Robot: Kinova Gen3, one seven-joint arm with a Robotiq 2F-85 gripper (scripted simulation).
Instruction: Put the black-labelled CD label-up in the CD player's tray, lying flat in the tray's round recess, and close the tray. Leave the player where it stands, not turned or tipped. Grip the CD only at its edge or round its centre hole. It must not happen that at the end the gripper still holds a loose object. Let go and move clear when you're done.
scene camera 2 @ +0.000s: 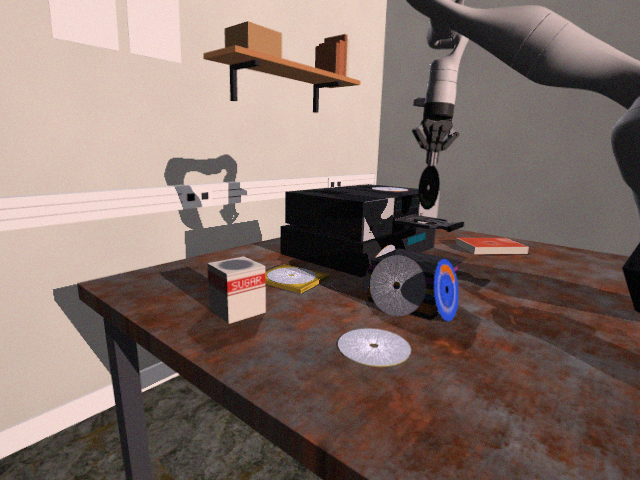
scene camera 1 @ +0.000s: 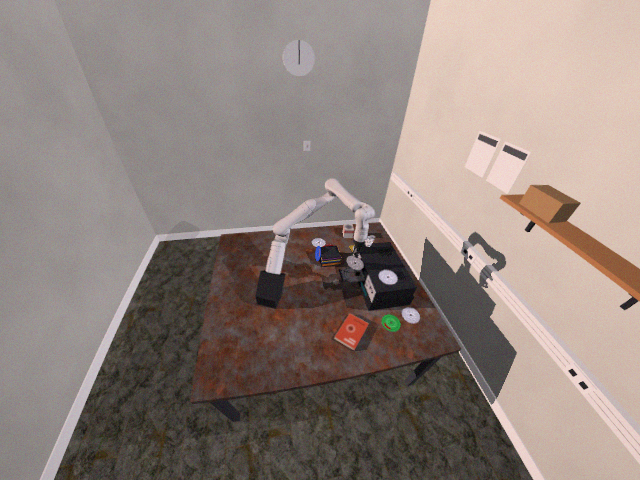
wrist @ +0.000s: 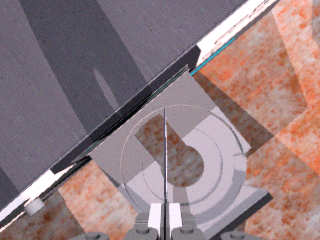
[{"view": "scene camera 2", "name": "gripper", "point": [431,166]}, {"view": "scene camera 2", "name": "sugar box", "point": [236,286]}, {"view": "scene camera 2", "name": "black cd player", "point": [358,211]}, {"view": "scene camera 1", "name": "black cd player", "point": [382,256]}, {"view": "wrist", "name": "gripper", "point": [165,221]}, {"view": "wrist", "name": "black cd player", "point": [78,78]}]
